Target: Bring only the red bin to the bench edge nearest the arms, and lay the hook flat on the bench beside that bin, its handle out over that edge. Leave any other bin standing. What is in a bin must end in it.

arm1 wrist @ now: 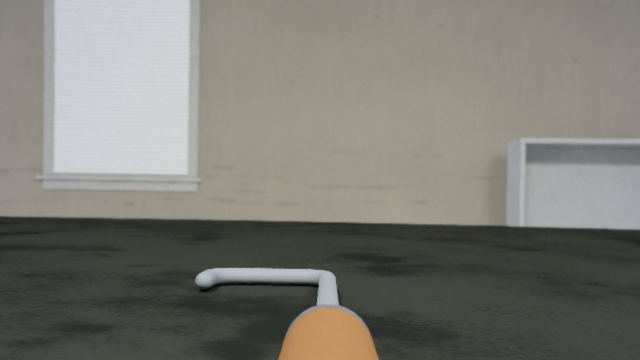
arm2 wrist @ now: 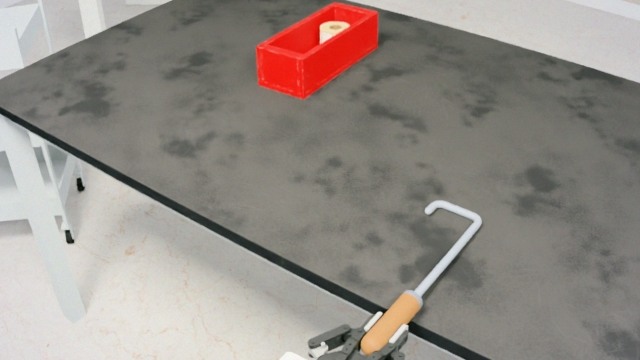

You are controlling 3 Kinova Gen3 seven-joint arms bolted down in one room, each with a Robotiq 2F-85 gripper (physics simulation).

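The red bin [arm2 wrist: 327, 62] stands upright towards the far side of the bench [arm2 wrist: 300, 200] in the arm2 wrist view, with a cream-coloured roll [arm2 wrist: 327, 32] inside. The hook [arm1 wrist: 270, 276] [arm2 wrist: 452, 252] has a grey rod with a bent end over the bench top and an orange handle crossing the near edge. Arm1's gripper [arm2 wrist: 385, 328] is shut on that handle, one finger on each side, just outside the edge. Arm1's fingers do not show in its own wrist view. The grippers of arm2 and arm3 do not show.
The near bench edge [arm2 wrist: 200, 220] runs diagonally across the arm2 wrist view. A white frame with black feet [arm2 wrist: 69, 236] stands on the floor beyond the bench at the left. A wall with a window [arm1 wrist: 121, 85] and a white shelf unit [arm1 wrist: 515, 182] show behind the bench.
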